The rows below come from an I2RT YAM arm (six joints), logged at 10 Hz.
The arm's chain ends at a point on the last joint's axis. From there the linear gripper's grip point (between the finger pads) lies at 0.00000 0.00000 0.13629 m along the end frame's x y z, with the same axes.
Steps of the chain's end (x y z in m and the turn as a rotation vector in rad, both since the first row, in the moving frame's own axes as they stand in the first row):
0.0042 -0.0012 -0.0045 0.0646 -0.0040 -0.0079
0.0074 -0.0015 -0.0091 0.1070 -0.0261 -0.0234
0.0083 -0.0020 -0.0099 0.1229 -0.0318 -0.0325
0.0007 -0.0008 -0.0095 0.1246 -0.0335 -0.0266
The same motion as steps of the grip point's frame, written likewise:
0.0036 -0.0100 -0.0048 0.0646 -0.0040 -0.0079
0.0037 -0.0160 -0.0099 0.1070 -0.0261 -0.0234
0.0037 -0.0186 -0.0110 0.1229 -0.0318 -0.0325
-0.0041 -0.0177 -0.0106 0.1246 -0.0335 -0.0266

